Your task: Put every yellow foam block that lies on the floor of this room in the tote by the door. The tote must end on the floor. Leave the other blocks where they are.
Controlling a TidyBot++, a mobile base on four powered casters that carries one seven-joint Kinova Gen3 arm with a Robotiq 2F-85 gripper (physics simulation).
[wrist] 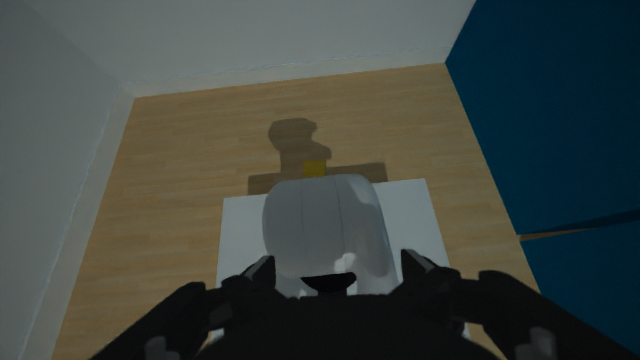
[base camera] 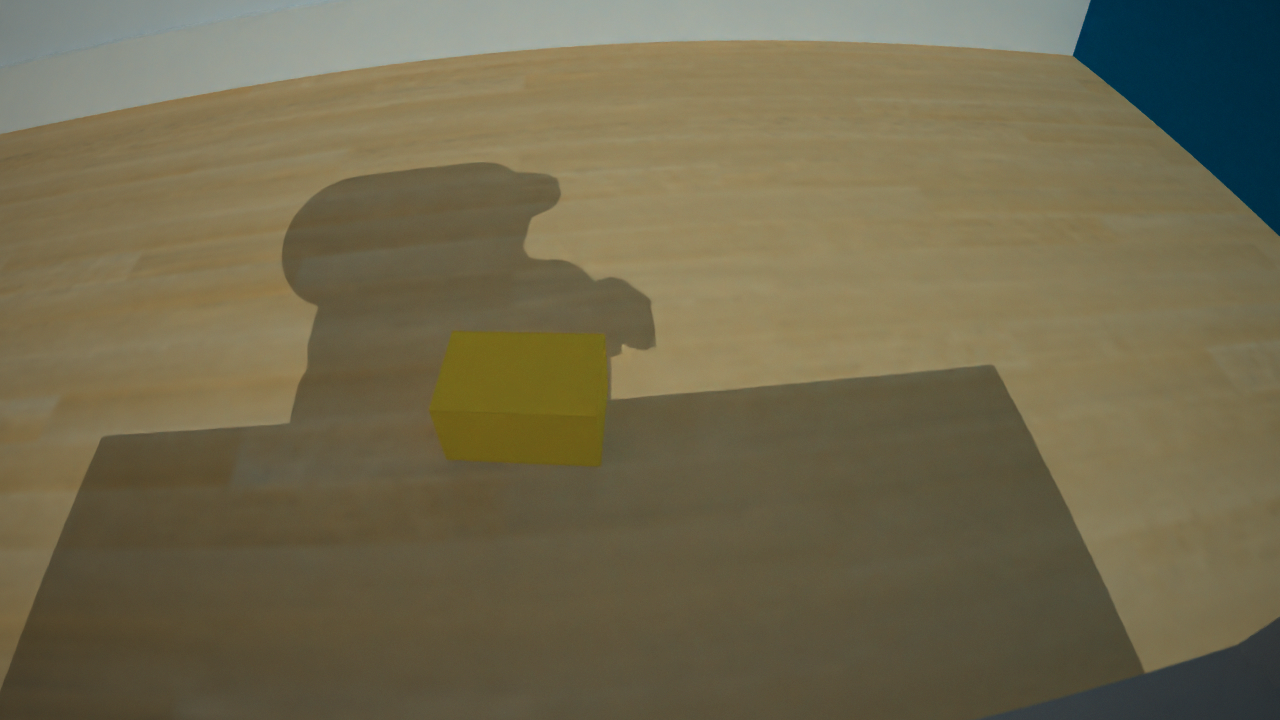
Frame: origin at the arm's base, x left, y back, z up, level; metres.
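Where they show: gripper, fingertip midpoint: (wrist: 337,266).
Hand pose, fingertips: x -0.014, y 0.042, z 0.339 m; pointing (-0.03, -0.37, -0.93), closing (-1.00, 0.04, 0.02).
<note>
After its pixels a point has its place.
A yellow foam block (base camera: 519,394) {x 0.037, y -0.364, z -0.352 m} (wrist: 314,168) {x 0.036, y -0.374, z -0.352 m} lies on the wooden floor in front of my base, a little left of the middle in the base camera view. In the wrist view it shows just beyond the rounded grey-white arm part, partly in the robot's shadow. My gripper (wrist: 337,266) {x -0.014, y 0.042, z 0.339 m} is open, its two fingers wide apart, high above the base and apart from the block. The tote does not show in either view.
A pale wall (base camera: 626,19) {x -0.073, y -0.949, z -0.365 m} (wrist: 280,35) {x 0.132, y -0.964, z -0.158 m} runs across the far side, with another wall (wrist: 45,150) {x 1.034, y -0.467, z -0.152 m} at the left. Large blue panels (base camera: 1199,98) {x -0.703, y -0.705, z -0.337 m} (wrist: 555,115) {x -0.702, y -0.329, z -0.073 m} stand at the right. The white base top (wrist: 240,225) shows below the arm.
</note>
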